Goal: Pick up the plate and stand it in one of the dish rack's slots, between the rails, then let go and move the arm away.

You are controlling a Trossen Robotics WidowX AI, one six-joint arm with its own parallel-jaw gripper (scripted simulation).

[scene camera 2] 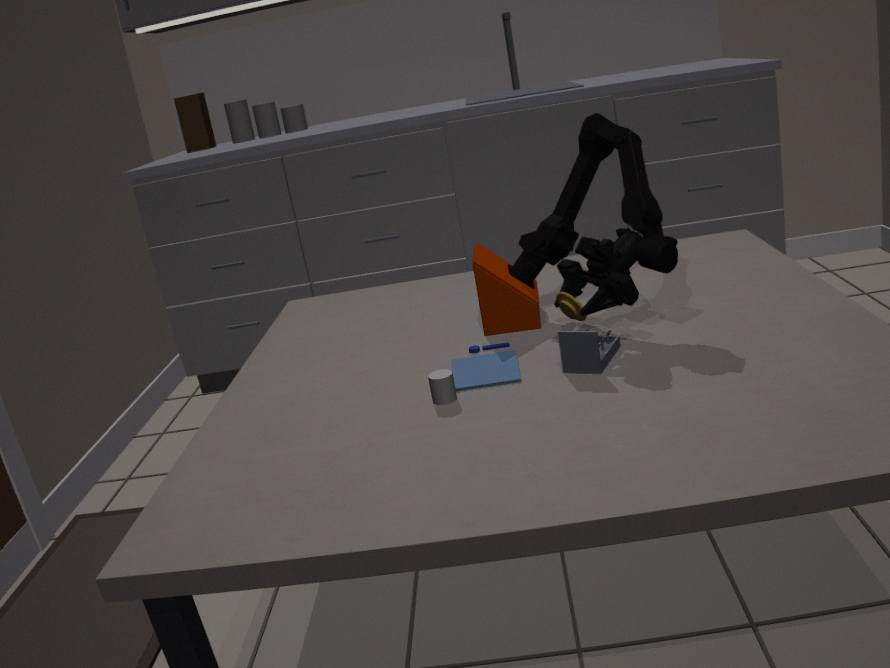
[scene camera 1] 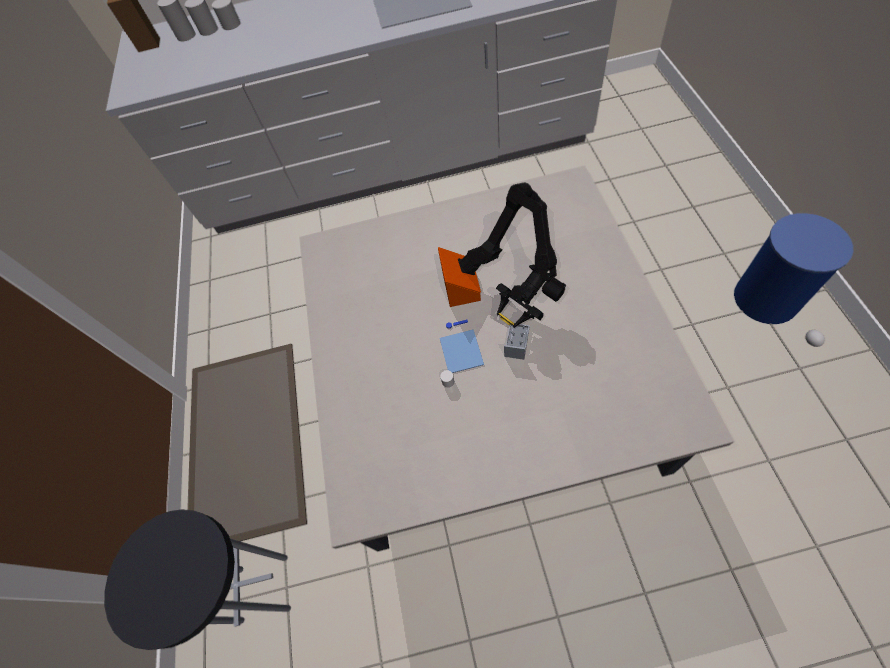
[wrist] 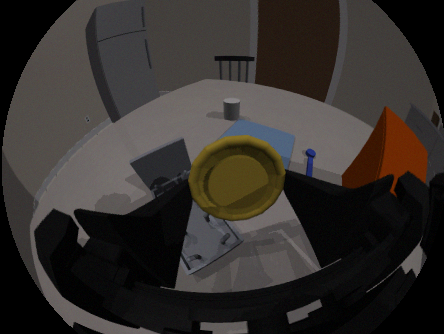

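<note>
Grey dish rack in view, light blue flat pad too. Yellow plate held by the gripper. Gripper visible in scene camera 1 and in the wrist view.
</note>
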